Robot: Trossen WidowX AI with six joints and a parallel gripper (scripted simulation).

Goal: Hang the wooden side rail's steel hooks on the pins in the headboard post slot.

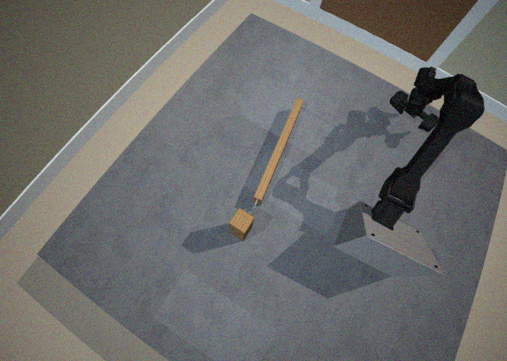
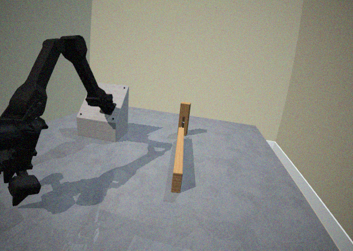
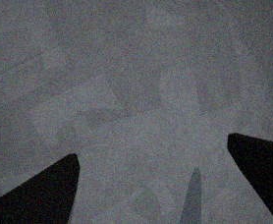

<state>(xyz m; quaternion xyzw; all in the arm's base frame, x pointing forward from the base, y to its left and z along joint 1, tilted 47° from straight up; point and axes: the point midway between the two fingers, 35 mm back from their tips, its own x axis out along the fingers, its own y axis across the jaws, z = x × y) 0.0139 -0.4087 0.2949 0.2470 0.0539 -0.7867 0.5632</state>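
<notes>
Now: the wooden headboard post 35 cm ahead of my gripper tip, 72 cm to the left of it and 7 cm above it.
</notes>
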